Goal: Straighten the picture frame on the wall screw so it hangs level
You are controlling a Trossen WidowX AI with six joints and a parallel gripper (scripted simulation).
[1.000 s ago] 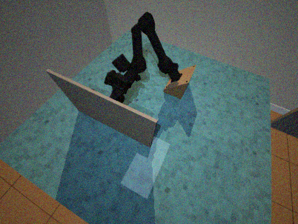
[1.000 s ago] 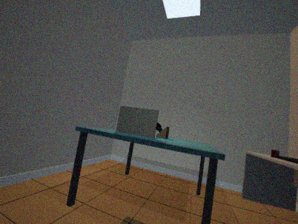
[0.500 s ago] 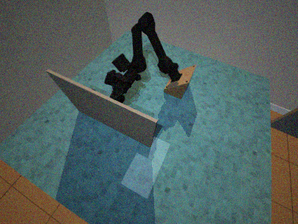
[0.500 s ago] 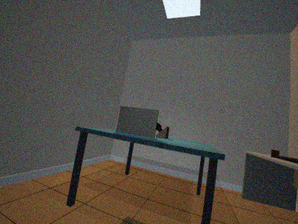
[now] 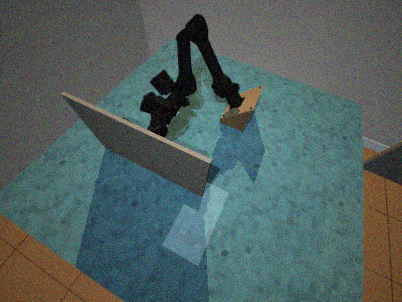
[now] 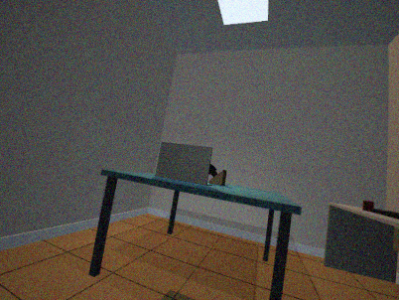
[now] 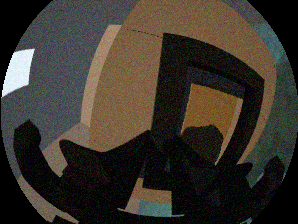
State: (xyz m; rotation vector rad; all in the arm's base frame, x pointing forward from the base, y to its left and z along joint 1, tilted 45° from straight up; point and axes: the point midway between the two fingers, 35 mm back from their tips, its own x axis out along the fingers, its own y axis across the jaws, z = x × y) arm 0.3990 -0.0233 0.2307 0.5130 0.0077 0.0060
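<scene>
Now: the picture frame 10 mm ahead of my gripper tip, 20 mm to the right of it and 50 mm below it. Also, from my gripper tip: wall panel 20 mm ahead, 10 mm to the right, 60 mm below.
</scene>
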